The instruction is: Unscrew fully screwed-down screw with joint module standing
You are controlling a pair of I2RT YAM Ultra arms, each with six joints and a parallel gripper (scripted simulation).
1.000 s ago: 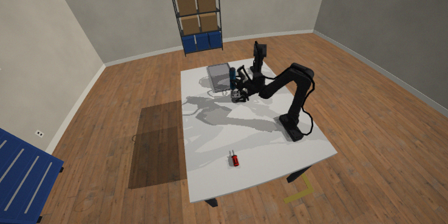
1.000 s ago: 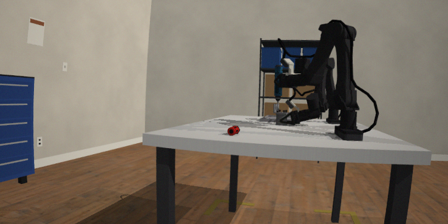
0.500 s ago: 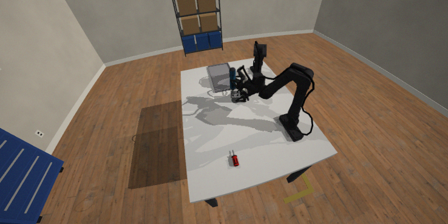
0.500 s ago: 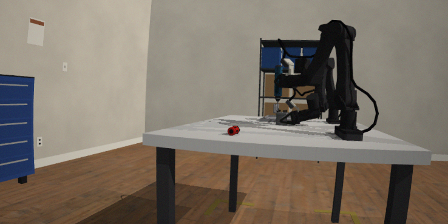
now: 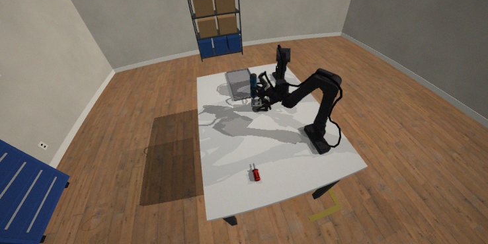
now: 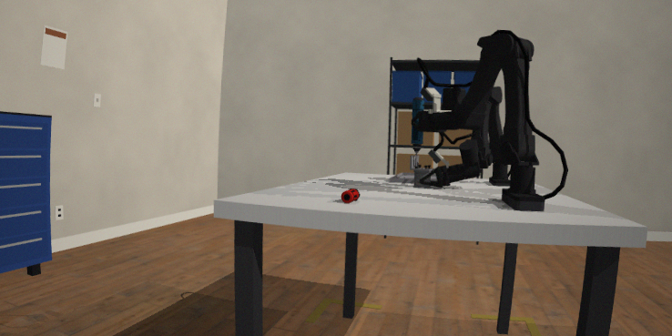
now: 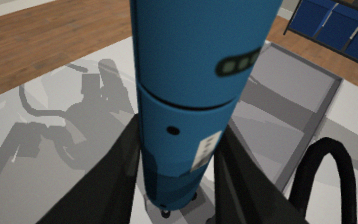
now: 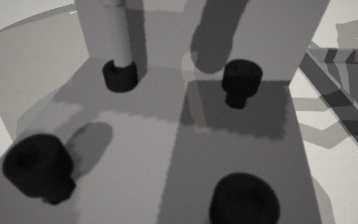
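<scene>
My right gripper is now 1 cm below the joint module. From my right hand the other things lie so: bit (7 cm above, 2 cm ahead, 1 cm to the left); then flat grey tray (34 cm to the right, 4 cm ahead, 2 cm below); then grey bracket (5 cm above).
</scene>
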